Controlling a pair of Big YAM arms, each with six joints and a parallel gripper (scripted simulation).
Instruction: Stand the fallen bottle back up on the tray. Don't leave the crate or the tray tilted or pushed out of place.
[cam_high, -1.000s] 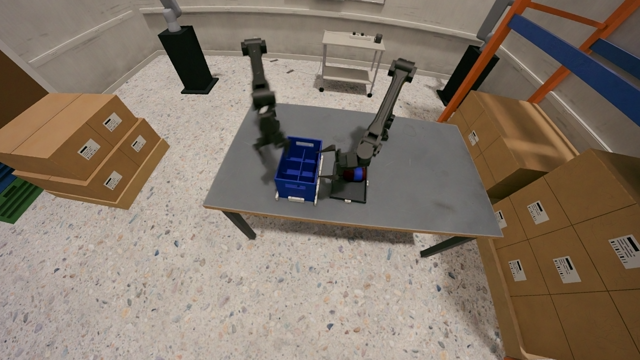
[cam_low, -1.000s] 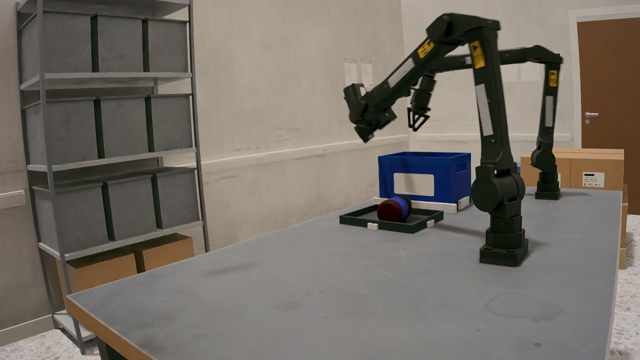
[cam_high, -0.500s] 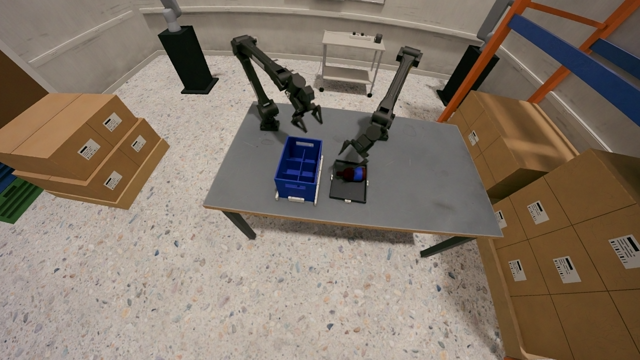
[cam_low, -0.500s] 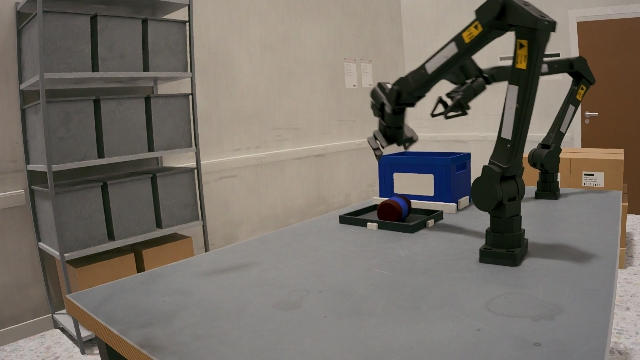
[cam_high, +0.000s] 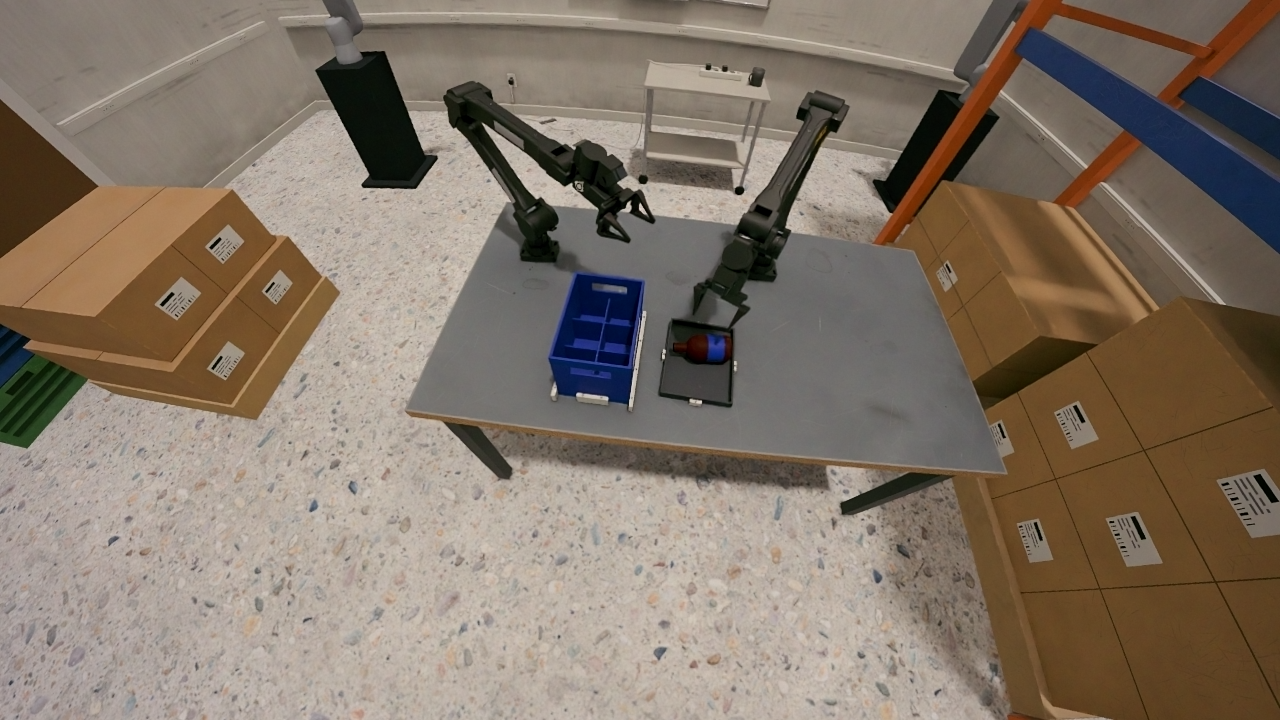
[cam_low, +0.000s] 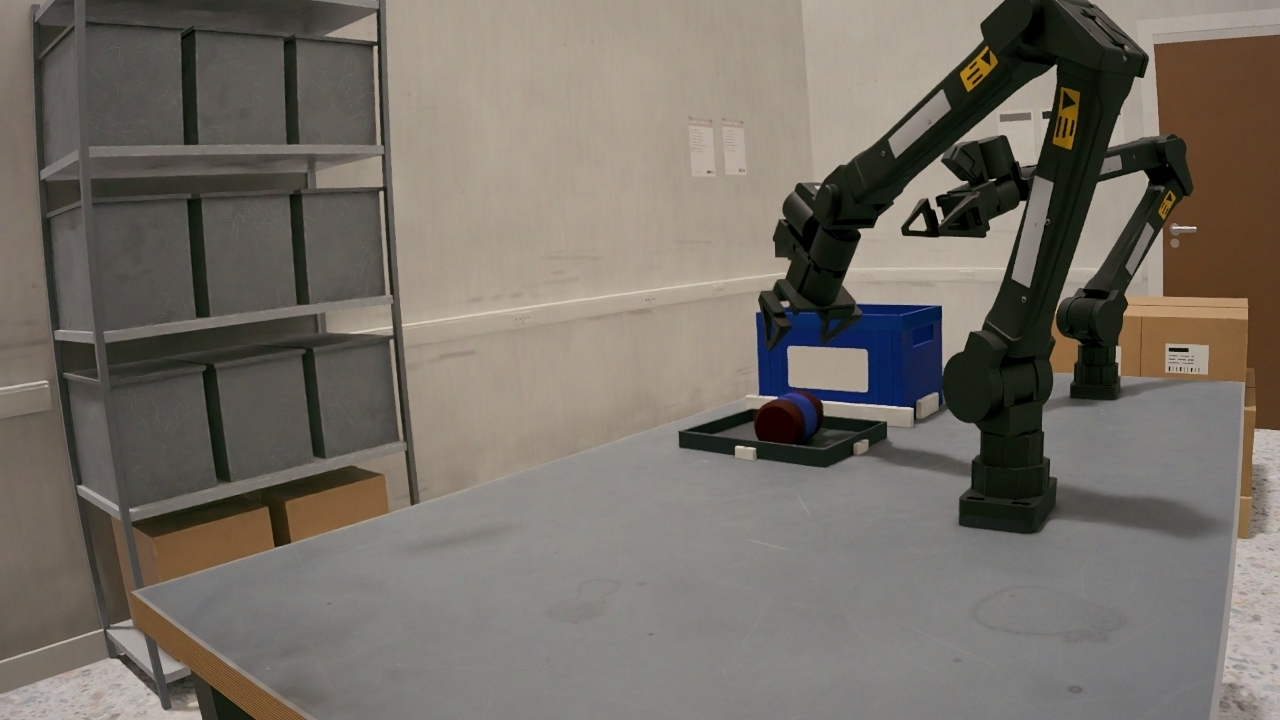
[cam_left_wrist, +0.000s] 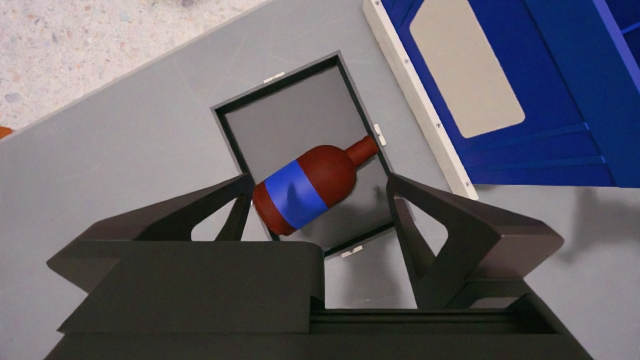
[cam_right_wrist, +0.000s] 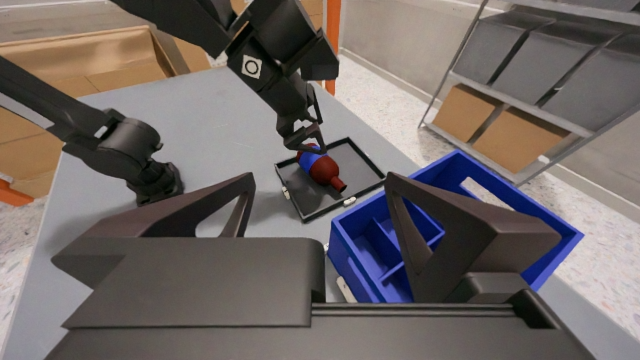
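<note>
Now: left hand 11 cm above the bottle, 1 cm to the left of it and 1 cm short of it. The rest, counted from my left hand: blue crate: 27 cm to the right, 7 cm below, 3 cm ahead; then black tray: 14 cm below, 3 cm ahead, 1 cm to the right.
</note>
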